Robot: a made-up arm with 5 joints.
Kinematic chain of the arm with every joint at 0, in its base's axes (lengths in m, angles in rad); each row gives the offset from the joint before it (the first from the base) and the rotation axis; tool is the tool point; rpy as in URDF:
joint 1: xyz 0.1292 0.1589 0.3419 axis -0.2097 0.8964 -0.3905
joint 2: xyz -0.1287 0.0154 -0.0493 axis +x
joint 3: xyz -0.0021 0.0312 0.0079 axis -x
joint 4: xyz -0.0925 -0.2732 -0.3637 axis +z
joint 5: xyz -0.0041 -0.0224 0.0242 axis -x
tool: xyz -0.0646 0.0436 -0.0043 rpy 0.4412 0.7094 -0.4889
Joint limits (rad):
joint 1: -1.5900..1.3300
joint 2: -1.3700..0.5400
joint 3: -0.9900..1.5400
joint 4: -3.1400..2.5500
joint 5: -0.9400..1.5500
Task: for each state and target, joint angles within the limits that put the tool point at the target. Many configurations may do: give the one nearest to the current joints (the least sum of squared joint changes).
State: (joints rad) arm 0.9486 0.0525 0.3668 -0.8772 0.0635
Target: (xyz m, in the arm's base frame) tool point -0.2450 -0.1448 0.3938
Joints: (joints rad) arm 0.5412 -0.1929 0.5768 -0.4845 0.4571
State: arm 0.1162 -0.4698 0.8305 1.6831 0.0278
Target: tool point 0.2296 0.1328 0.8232
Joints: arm 0.9014 -0.5246 1.4709 1.4096 0.4314
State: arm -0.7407 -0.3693 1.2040 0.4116 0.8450
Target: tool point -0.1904 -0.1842 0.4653
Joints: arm -0.4442 -0.5021 1.2382 0.1857 0.6242
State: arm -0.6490 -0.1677 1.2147 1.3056 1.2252
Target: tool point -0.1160 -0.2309 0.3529
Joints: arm -1.2408 -0.5783 1.3100 1.9994 1.5500
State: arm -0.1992 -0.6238 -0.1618 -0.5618 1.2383
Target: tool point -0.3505 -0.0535 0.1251
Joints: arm 0.4867 -0.5085 -0.4116 -0.3843 1.4005
